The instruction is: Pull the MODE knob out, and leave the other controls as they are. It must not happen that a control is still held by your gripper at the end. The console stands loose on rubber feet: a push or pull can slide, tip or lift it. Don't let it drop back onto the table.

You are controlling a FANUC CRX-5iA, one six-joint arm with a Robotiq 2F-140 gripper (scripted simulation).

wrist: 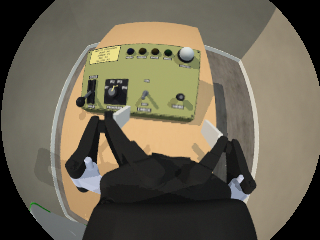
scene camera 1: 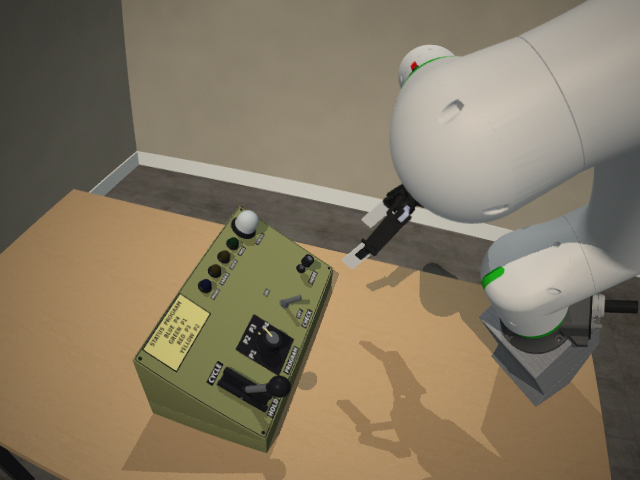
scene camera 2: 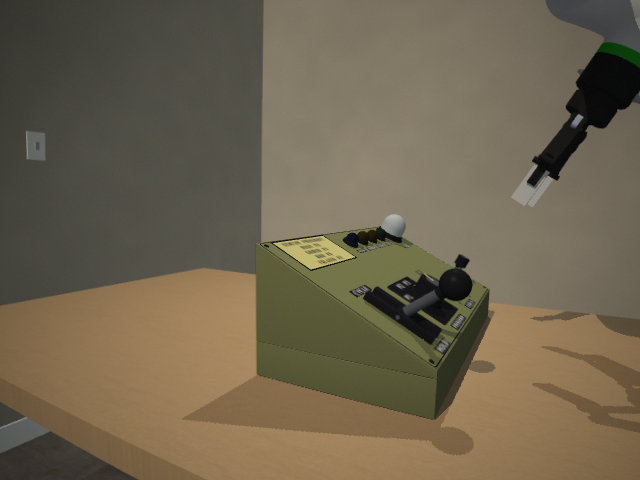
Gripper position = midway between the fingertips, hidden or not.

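Scene camera 2 shows the gripper (scene camera 2: 522, 202) and an olive console (scene camera 2: 318, 326). Wrist view: olive console (wrist: 163, 71), gripper (wrist: 167, 119). Visible in scene camera 1: gripper (scene camera 1: 357, 242) and olive console (scene camera 1: 188, 366).
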